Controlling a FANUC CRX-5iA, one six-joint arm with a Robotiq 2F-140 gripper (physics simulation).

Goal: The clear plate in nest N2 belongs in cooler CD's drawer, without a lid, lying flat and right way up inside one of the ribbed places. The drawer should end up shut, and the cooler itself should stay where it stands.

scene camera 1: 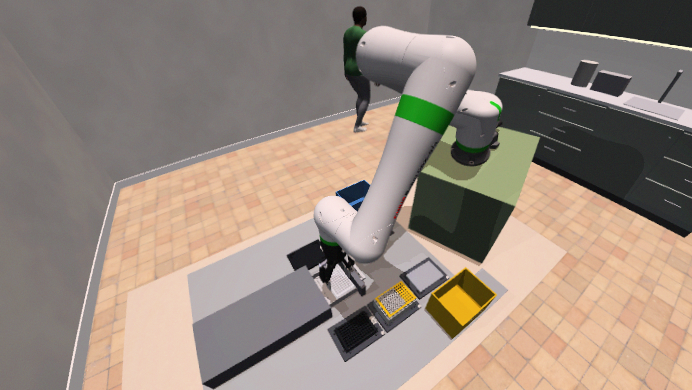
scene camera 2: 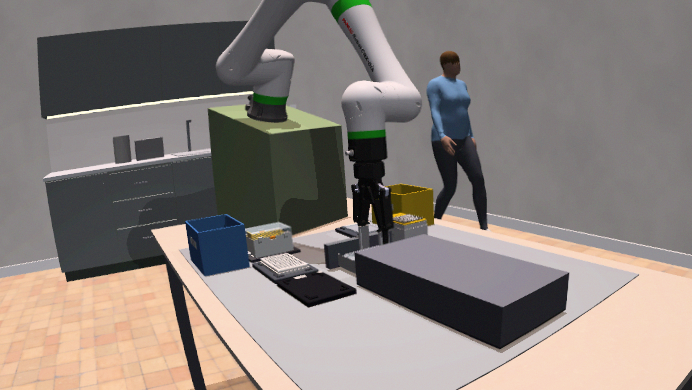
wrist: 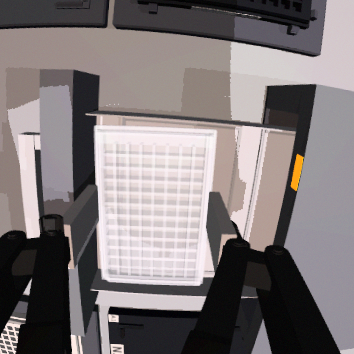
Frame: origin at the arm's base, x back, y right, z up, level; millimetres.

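Seen in the pictures: gripper, fingertip midpoint: (scene camera 1: 338, 281) (wrist: 152, 205); arm's base, origin of the base link: (scene camera 1: 469, 152) (scene camera 2: 267, 116).
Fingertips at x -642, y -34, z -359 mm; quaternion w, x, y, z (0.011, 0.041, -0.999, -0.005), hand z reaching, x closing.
Observation:
Offsets run from my fingertips to a thing's top centre. "pt": to the spot under its first point.
The clear plate @(dy +7, dx -1, dz +5 mm) (scene camera 1: 341, 283) (wrist: 152, 205) is between my fingers, flat and with its wells up. My gripper (scene camera 1: 342, 280) (scene camera 2: 373, 240) (wrist: 152, 205) is shut on it. The plate is over or inside the front part of the open drawer, close behind the drawer's front panel (scene camera 1: 358, 281) (scene camera 2: 332, 254) (wrist: 56, 145). Whether it touches the drawer floor I cannot tell. A rib (wrist: 262, 180) shows on the cooler side of the plate. Cooler CD (scene camera 1: 265, 320) (scene camera 2: 460, 280) (wrist: 325, 175) is the long grey box. Nest N2 @(dy +191, dx -53, dz -20 mm) (scene camera 1: 305, 255) (scene camera 2: 317, 290) (wrist: 165, 325) is an empty black nest beside the drawer.
A white plate @(dy +200, dx +123, dz -10 mm) (scene camera 2: 285, 263) and a clear box @(dy +180, dx +299, dz +41 mm) (scene camera 2: 270, 241) stand past N2, near a blue bin @(dy +340, dx +293, dz +84 mm) (scene camera 1: 354, 194) (scene camera 2: 217, 245). Opposite are a black rack @(dy -188, dx -32, dz -10 mm) (scene camera 1: 356, 332) (wrist: 225, 10), a yellow-topped tip rack @(dy -181, dx +138, dz +40 mm) (scene camera 1: 396, 300), a nest @(pt dy -153, dx +315, dz -16 mm) (scene camera 1: 425, 276) and a yellow bin @(dy -308, dx +327, dz +84 mm) (scene camera 1: 462, 302).

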